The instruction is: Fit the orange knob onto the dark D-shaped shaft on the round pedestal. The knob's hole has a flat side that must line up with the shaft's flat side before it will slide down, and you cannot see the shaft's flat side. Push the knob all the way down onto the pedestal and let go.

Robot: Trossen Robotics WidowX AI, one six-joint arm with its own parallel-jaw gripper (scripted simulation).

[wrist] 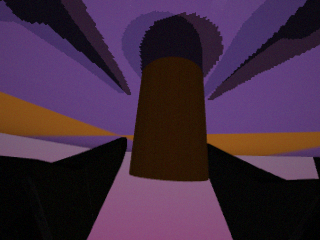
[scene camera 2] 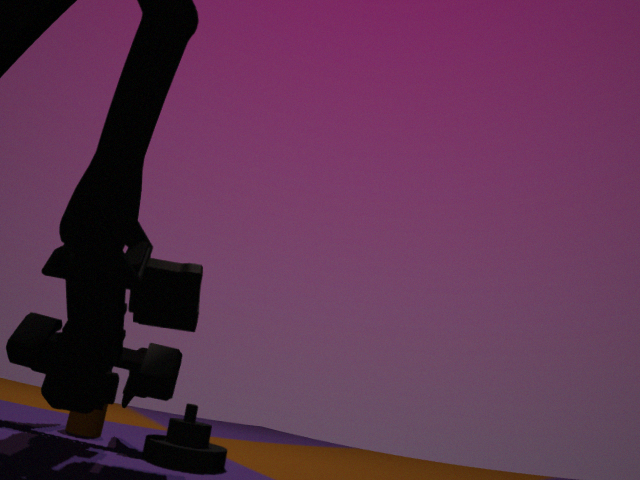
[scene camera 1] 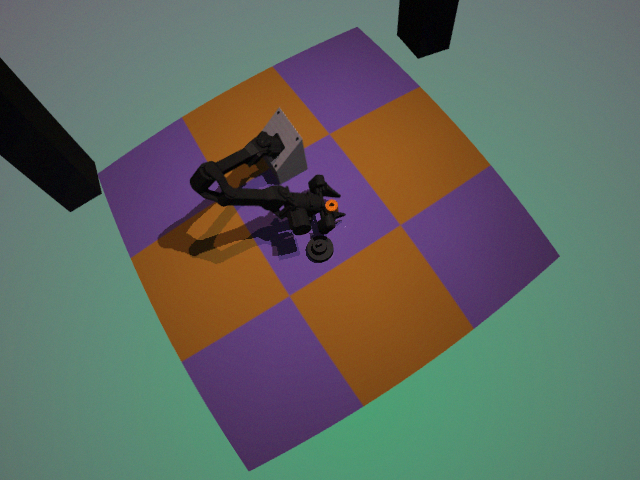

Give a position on an orange knob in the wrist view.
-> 170, 138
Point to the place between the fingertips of the gripper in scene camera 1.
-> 342, 205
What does the gripper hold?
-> Nothing.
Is the gripper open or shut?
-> Open.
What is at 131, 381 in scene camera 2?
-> The gripper.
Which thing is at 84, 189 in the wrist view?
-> The gripper.
